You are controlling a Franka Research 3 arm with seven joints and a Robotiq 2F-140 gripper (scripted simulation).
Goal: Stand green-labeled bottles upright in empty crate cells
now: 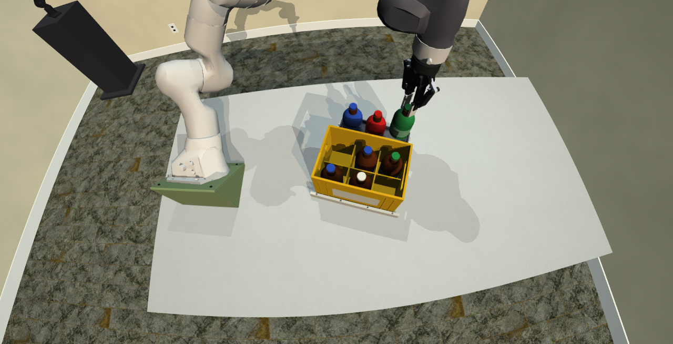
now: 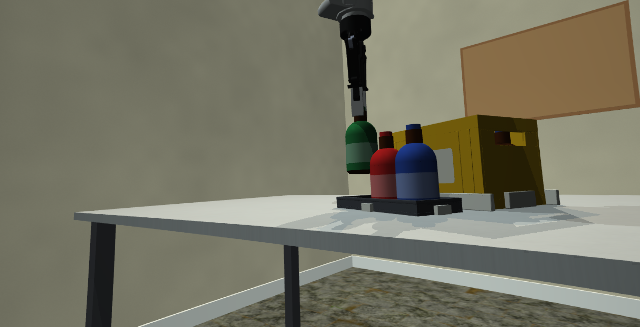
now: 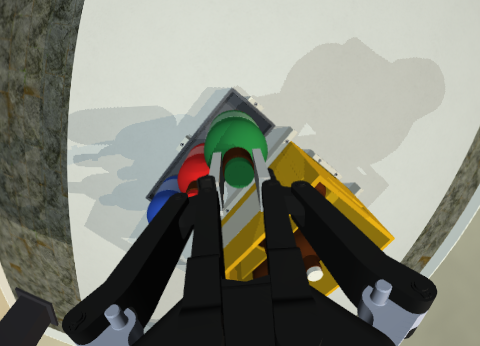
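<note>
The green-labeled bottle lies 90 mm below my hand. Round my hand: blue-labeled bottle 170 mm behind, 160 mm below, 70 mm to the left; then red bottle 160 mm below, 90 mm behind, 30 mm to the left; then dark tray 230 mm below, 90 mm behind, 30 mm to the left.
</note>
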